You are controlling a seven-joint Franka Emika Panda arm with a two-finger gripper.
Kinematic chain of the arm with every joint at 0, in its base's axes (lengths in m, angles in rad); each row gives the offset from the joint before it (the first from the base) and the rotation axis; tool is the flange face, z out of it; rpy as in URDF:
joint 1: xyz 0 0 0.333 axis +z
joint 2: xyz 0 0 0 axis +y
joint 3: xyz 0 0 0.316 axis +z
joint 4: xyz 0.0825 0 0 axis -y
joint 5: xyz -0.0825 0 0.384 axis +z
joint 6: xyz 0 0 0 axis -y
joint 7: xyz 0.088 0 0 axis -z
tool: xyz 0 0 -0.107 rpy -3.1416 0 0
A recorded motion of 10 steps. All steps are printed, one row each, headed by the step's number.
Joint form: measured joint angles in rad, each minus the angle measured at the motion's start. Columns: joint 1, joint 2, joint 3, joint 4, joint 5, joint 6, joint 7.
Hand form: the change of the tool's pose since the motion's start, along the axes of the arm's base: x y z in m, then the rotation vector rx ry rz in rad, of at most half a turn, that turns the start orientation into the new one. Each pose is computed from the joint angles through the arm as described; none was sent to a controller.
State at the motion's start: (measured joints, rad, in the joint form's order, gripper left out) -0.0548 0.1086 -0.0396 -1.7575 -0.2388 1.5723 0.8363
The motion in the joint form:
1: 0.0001 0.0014 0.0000 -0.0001 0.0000 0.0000 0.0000
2: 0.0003 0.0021 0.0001 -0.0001 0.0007 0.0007 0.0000
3: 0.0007 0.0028 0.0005 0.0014 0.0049 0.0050 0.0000
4: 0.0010 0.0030 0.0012 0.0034 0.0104 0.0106 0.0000
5: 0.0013 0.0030 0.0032 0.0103 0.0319 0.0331 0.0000
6: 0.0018 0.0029 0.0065 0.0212 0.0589 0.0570 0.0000
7: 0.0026 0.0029 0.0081 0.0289 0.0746 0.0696 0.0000
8: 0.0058 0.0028 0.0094 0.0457 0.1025 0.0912 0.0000
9: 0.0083 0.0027 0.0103 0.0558 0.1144 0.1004 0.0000
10: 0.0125 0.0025 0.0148 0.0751 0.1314 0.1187 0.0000
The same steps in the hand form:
1: 0.0002 0.0000 -0.0008 0.0001 0.0015 0.0001
2: 0.0004 0.0003 -0.0012 0.0008 0.0015 0.0004
3: 0.0014 0.0012 -0.0008 0.0046 -0.0039 0.0009
4: 0.0025 0.0023 0.0001 0.0096 -0.0117 0.0016
5: 0.0067 0.0059 0.0040 0.0291 -0.0424 0.0025
6: 0.0116 0.0107 0.0098 0.0535 -0.0792 0.0033
7: 0.0145 0.0136 0.0138 0.0676 -0.1006 0.0036
8: 0.0199 0.0188 0.0227 0.0923 -0.1410 0.0043
9: 0.0225 0.0219 0.0279 0.1028 -0.1612 0.0062
10: 0.0275 0.0284 0.0382 0.1181 -0.1997 0.0139

